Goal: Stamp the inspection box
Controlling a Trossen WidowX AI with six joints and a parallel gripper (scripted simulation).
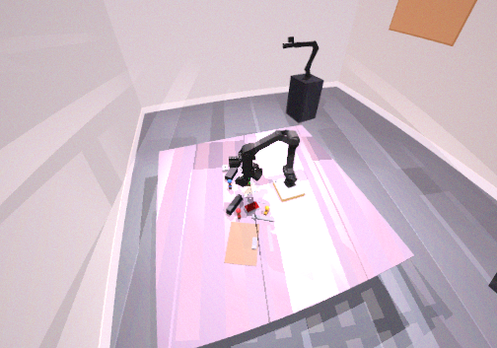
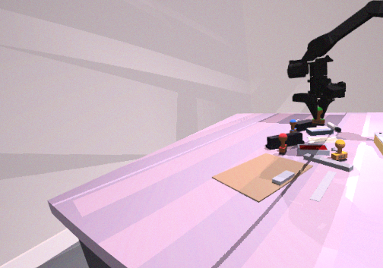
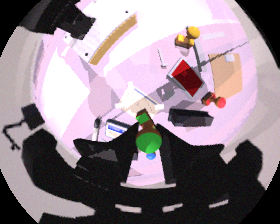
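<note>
My gripper tip is now 90 mm short of the blue-knobbed stamp, 90 mm to the left of it and 60 mm above it. Also, from my gripper tip: red ink pad 30 mm ahead, 120 mm to the left, 80 mm below; green-knobbed stamp right at my gripper tip; red-knobbed stamp 130 mm ahead, 140 mm to the left, 60 mm below.
</note>
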